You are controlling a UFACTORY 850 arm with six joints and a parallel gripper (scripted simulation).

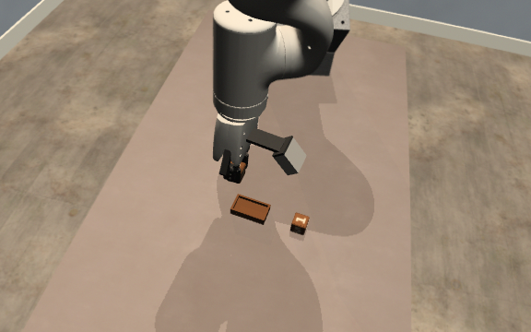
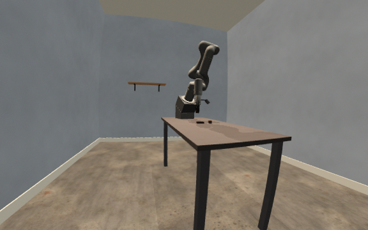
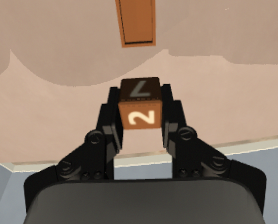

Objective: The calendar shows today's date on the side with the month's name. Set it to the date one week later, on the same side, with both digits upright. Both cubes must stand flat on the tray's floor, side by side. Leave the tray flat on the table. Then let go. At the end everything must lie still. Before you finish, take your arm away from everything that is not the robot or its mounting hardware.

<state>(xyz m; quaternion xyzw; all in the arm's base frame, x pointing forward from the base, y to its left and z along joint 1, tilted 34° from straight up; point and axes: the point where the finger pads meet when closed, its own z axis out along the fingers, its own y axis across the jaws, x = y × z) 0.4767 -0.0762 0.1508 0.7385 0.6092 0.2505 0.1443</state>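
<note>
My hand is 130 mm above the wooden tray and 30 mm to the right of it. The rest, counted from my hand: wooden cube: 20 mm below.
</note>
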